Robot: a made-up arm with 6 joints.
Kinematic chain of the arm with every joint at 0, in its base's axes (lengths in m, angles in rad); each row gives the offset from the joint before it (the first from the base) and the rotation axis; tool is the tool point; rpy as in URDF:
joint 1: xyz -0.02 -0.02 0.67 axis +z
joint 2: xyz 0 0 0 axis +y
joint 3: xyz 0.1 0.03 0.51 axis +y
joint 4: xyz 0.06 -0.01 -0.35 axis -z
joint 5: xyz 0 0.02 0.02 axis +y
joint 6: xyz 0.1 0 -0.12 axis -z
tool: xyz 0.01 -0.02 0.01 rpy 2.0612 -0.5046 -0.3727
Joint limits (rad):
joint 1: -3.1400..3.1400
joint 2: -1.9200..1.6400
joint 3: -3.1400..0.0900
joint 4: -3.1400..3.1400
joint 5: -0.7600..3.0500
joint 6: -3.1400..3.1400
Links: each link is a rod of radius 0.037 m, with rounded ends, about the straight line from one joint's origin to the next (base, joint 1, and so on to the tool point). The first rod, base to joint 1, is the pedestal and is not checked.
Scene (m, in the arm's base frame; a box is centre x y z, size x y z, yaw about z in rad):
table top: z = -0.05
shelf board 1: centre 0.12 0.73 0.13 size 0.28 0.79 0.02 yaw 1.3
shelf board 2: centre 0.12 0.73 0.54 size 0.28 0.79 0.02 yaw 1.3
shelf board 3: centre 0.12 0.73 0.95 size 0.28 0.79 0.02 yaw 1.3
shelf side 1: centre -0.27 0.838 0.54 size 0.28 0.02 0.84 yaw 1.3
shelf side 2: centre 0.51 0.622 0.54 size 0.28 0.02 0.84 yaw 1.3
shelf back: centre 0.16 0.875 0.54 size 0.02 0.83 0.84 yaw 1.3
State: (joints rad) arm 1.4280 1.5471 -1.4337 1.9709 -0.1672 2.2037
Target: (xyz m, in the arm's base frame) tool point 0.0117 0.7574 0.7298
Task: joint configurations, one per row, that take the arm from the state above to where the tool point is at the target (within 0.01 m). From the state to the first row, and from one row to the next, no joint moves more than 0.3 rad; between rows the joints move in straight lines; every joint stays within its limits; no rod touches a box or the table.
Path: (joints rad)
1: 1.5038 1.2802 -1.2273 1.9176 -0.3648 2.2398
2: 1.5797 1.0134 -1.0209 1.8642 -0.5624 2.2758
3: 1.6555 0.7465 -0.8145 1.8109 -0.7600 2.3119
4: 1.7478 0.5976 -0.8504 1.9973 -0.5884 2.2386
5: 1.8401 0.4488 -0.8863 2.1836 -0.4169 2.1653
6: 1.7725 0.5550 -1.1340 2.1022 -0.3569 2.1794
7: 1.7050 0.6612 -1.3818 2.0208 -0.2970 2.1935
8: 1.6374 0.7674 -1.6295 1.9394 -0.2371 2.2076

